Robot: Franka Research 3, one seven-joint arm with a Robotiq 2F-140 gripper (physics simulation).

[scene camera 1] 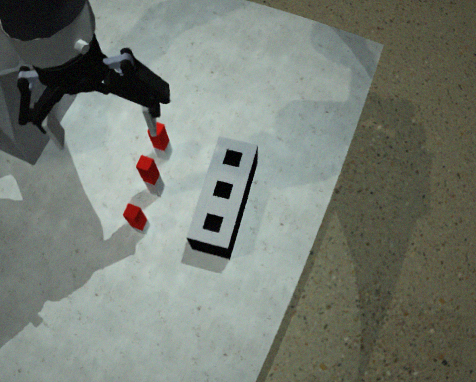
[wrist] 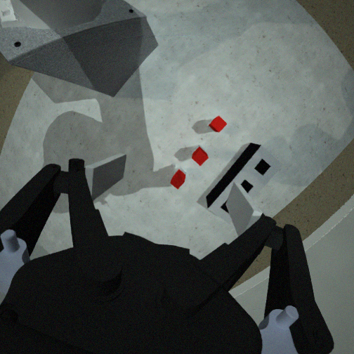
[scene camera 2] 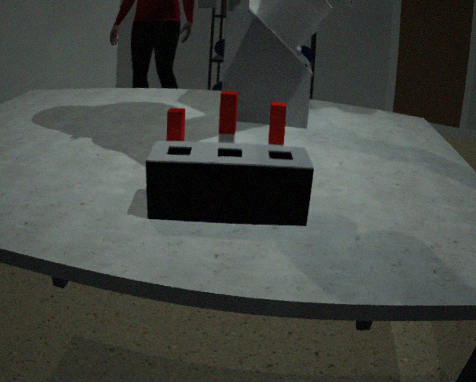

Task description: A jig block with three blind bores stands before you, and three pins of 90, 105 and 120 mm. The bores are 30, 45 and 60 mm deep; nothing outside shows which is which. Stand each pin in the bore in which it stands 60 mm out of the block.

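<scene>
The jig block (scene camera 1: pixel 205 207) (scene camera 2: pixel 230 192) (wrist: pixel 267 175) is a long block with three dark square bores in its top; their depths cannot be seen. Three red pins stand upright in a row between block and robot base, apart from the block. In scene camera 2, the left pin (scene camera 1: pixel 135 216) (scene camera 2: pixel 176 125) (wrist: pixel 178 179) looks shortest, the middle pin (scene camera 1: pixel 148 170) (scene camera 2: pixel 228 112) (wrist: pixel 200 156) tallest, and the right pin (scene camera 1: pixel 159 137) (scene camera 2: pixel 277 123) (wrist: pixel 218 124) between. My gripper (scene camera 1: pixel 102 127) (wrist: pixel 176 179) is wide open and empty above the table; one finger overlaps the right pin in scene camera 1.
The pale table (scene camera 1: pixel 280 210) (scene camera 2: pixel 375 270) (wrist: pixel 240 75) has its edge beyond the block. The grey robot base (scene camera 2: pixel 267 82) (wrist: pixel 105 55) stands behind the pins. A person in a red top (scene camera 2: pixel 157 10) stands in the background of scene camera 2.
</scene>
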